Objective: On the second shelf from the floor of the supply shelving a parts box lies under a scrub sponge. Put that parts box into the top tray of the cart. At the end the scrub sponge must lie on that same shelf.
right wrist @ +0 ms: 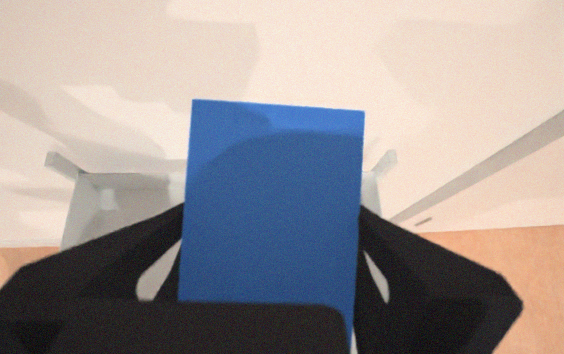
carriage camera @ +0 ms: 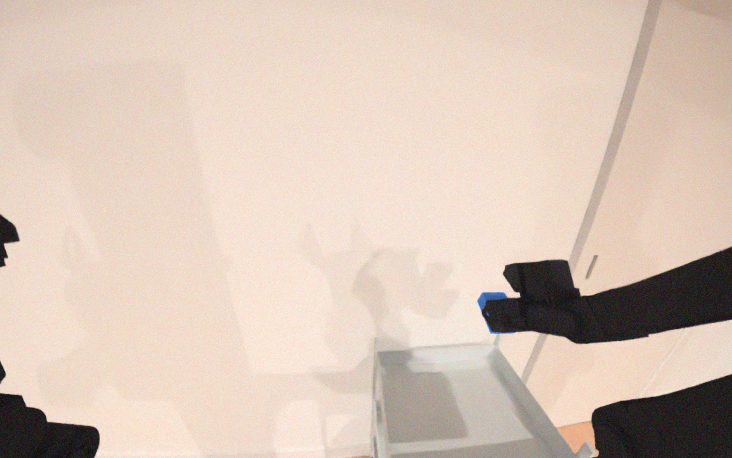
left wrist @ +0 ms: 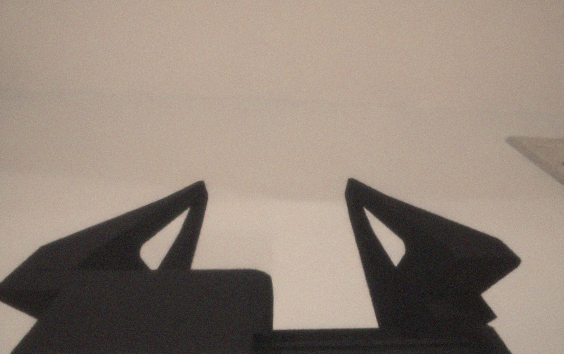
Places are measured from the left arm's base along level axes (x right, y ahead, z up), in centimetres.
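Pixels of known places: left gripper, fingertip midpoint: (left wrist: 276, 186); right gripper, fingertip midpoint: (right wrist: 273, 206) (carriage camera: 494, 312).
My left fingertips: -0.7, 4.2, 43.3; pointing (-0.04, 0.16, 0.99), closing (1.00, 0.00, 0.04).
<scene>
Ahead of a thing's pixels: the offset from my left fingertips to its top centre, as dx, dy, dz. "spot": to the spot under its first point. Level surfaces: height alone.
A blue parts box {+70.3, +26.8, -34.4} (carriage camera: 491, 298) (right wrist: 280, 165) is held between the fingers of my right gripper (carriage camera: 496, 315) (right wrist: 273, 206). In the right wrist view it covers the middle of the picture and hides part of the cart. The cart's pale grey top tray (carriage camera: 453, 352) (right wrist: 70, 220) shows low in the carriage view, left of and below the held box. In the right wrist view the tray lies beyond the box. My left gripper (left wrist: 276, 186) is open with nothing between its fingers. The scrub sponge and the supply shelving do not show in these views.
A pale wall (carriage camera: 269, 162) (right wrist: 320, 50) stands behind the cart. A grey vertical strip (carriage camera: 620, 124) (right wrist: 480, 170) runs down at the right, with a small handle (carriage camera: 591, 266) (right wrist: 423, 221) beside it. Orange floor {dz -137.7} (right wrist: 500, 250) shows low down. A greyish corner {spot: +111.1, +42.2, +56.7} (left wrist: 547, 157) shows in the left wrist view.
</scene>
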